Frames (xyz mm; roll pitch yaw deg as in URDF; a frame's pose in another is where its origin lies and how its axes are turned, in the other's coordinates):
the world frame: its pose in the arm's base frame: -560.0 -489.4 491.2 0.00 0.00 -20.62
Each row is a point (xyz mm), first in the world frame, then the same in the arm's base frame.
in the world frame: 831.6 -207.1 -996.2
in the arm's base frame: 145.4 -976.1 -505.0
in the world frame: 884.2 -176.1 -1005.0
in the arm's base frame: 205.5 -965.6 -513.8
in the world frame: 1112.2 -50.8 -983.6
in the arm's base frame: 463.1 -928.6 -492.4
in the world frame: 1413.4 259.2 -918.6
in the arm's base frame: 854.1 -744.6 -427.4
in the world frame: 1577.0 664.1 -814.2
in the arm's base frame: 1149.8 -423.2 -323.0
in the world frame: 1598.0 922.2 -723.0
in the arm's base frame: 1260.4 -189.0 -231.8
